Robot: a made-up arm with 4 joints.
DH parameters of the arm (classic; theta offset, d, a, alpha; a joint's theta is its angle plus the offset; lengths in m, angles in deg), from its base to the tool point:
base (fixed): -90 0.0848 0.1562 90
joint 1: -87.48 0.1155 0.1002 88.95
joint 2: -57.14 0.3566 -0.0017 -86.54
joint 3: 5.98 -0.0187 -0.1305 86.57
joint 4: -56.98 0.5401 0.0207 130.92
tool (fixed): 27.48 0.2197 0 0
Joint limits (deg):
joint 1: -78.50..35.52
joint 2: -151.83..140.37
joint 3: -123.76..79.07
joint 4: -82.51..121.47
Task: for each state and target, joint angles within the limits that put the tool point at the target. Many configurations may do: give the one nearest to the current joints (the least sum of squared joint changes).
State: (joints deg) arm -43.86 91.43 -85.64 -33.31
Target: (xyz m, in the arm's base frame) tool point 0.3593 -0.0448 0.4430
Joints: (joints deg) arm -71.99 127.99 -58.48 -23.59
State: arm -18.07 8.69 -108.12 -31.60
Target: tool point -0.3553 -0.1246 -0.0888
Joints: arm -37.23 -28.87 -120.74 -56.23
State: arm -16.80 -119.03 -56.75 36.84
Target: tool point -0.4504 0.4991 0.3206
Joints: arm -46.54 -90.53 -30.86 34.93
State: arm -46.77 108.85 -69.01 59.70
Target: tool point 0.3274 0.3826 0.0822
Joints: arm -18.50 134.48 -47.34 19.48
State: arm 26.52 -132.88 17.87 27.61
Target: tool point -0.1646 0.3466 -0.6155
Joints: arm 34.23 -146.55 13.59 -14.52
